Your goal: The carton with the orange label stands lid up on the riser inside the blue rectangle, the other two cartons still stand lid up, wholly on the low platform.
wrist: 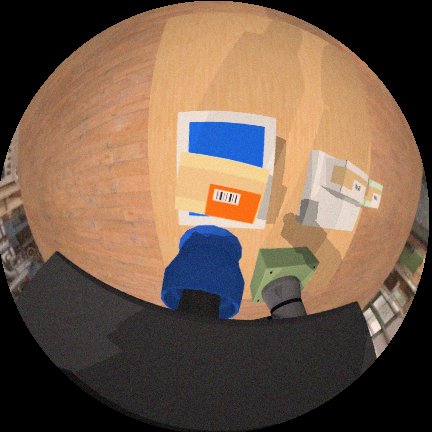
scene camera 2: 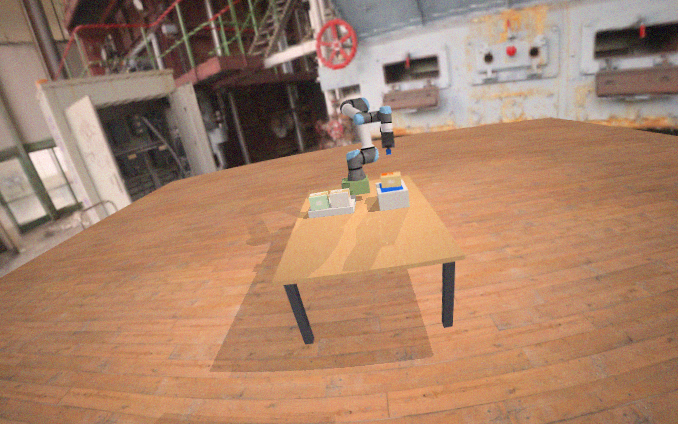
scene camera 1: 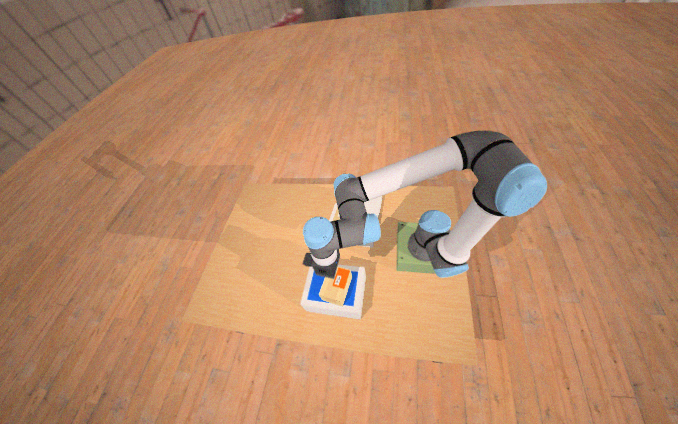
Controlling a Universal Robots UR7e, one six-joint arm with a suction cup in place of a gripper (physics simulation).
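Observation:
Suction cup [wrist: 208, 255]: my suction cup holds nothing. A carton with orange label is visible in scene camera 1 [scene camera 1: 335, 290] and in the wrist view [wrist: 210, 185]; my suction cup is 19 cm from the middle of the carton with orange label, above it. A riser with blue rectangle is visible in scene camera 1 [scene camera 1: 311, 301], in the wrist view [wrist: 245, 137] and in scene camera 2 [scene camera 2: 390, 198].

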